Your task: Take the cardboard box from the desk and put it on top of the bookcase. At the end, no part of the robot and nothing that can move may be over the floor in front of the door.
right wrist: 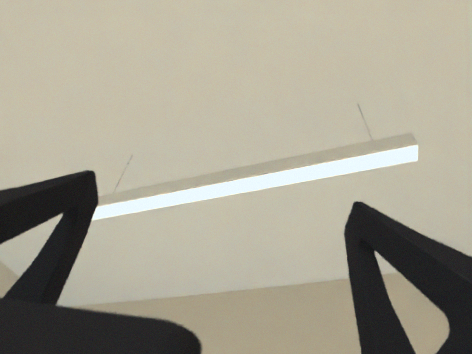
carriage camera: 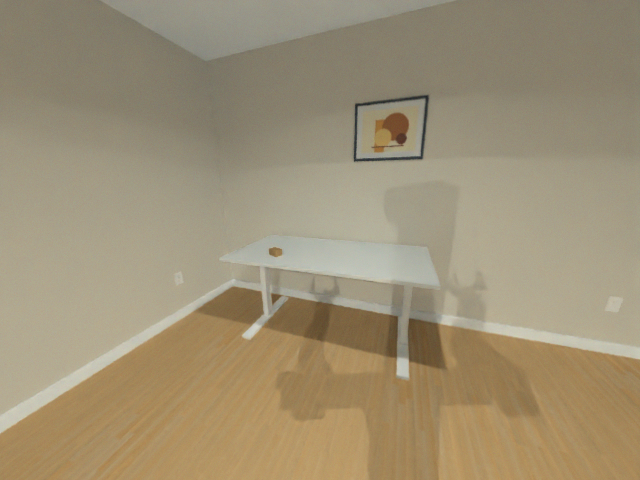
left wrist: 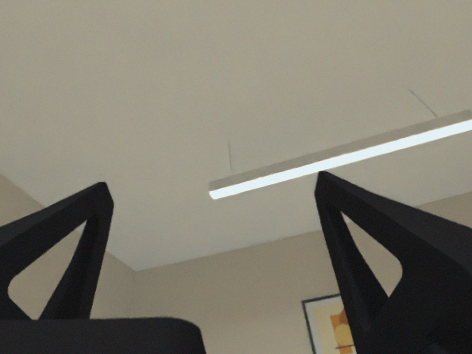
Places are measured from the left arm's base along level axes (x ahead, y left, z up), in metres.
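Pixels of known places: left gripper, between the fingertips: [left wrist: 213, 187]; right gripper, between the fingertips: [right wrist: 223, 200].
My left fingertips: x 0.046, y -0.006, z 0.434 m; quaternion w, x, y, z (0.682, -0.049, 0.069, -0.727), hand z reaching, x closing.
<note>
Behind a point stands the place of what it marks.
A small brown cardboard box [carriage camera: 275, 252] @(x 1.550, y 0.002, z -0.128 m) sits on the left part of the white desk [carriage camera: 351, 258] @(x 1.486, y -0.571, z -0.164 m), near its front edge, in the carriage view. My left gripper [left wrist: 213, 187] @(x 0.046, y -0.006, z 0.434 m) is open with its fingers wide apart, pointing up toward the ceiling, away from the box. My right gripper [right wrist: 223, 200] @(x 0.041, y -0.624, z 0.435 m) is also open with its fingers wide apart and points up toward the ceiling. Neither gripper shows in the carriage view. The bookcase and the door do not show in these views.
The desk stands near the back wall and the room corner, on T-shaped legs [carriage camera: 403, 335] @(x 1.392, y -0.978, z -0.773 m) with long feet. A framed picture [carriage camera: 391, 128] @(x 1.861, y -0.924, z 0.791 m) [left wrist: 325, 320] @(x 1.920, y -0.771, z 0.837 m) hangs above it. A long ceiling lamp [left wrist: 340, 159] @(x 0.733, y -0.580, z 1.194 m) [right wrist: 255, 185] @(x 0.716, y -0.670, z 1.193 m) hangs overhead. Robot shadows fall on the wooden floor [carriage camera: 206, 413] @(x 0.902, y 0.336, z -0.884 m).
</note>
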